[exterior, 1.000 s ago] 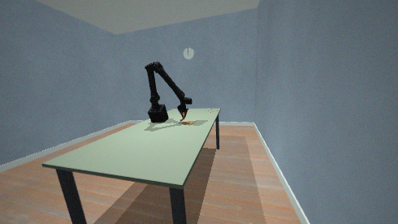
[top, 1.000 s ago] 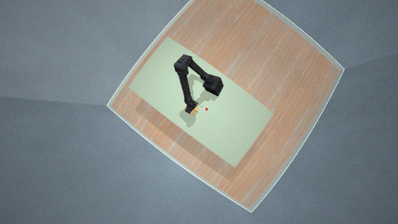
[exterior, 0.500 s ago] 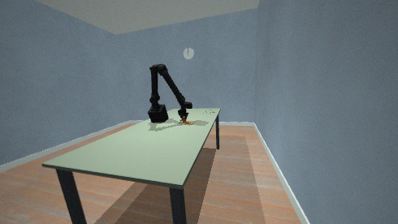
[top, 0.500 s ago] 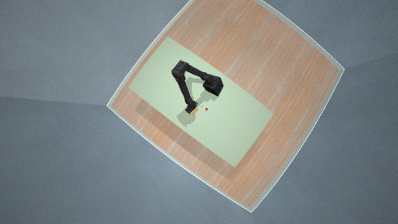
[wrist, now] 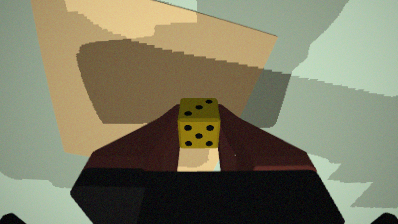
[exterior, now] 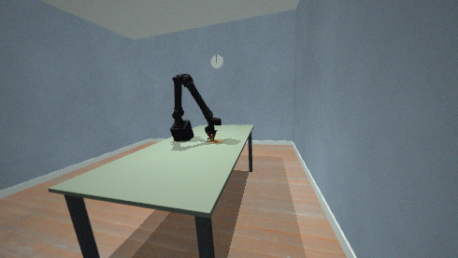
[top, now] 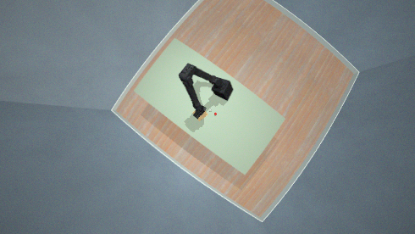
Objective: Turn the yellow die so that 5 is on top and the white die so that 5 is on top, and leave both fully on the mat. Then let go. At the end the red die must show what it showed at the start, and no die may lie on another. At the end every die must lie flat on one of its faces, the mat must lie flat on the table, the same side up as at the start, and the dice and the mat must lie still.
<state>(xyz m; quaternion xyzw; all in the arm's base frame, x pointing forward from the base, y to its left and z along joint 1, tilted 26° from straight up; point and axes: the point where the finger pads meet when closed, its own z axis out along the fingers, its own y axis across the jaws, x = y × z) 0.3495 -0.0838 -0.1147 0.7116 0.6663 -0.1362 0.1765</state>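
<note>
The yellow die lies right at my hand. The rest, counted from my hand: tan mat 4 cm ahead, 2 cm below; then red die 16 cm to the left, 6 cm behind, 1 cm below; then white die 8 cm to the left, 7 cm behind, 1 cm below.
</note>
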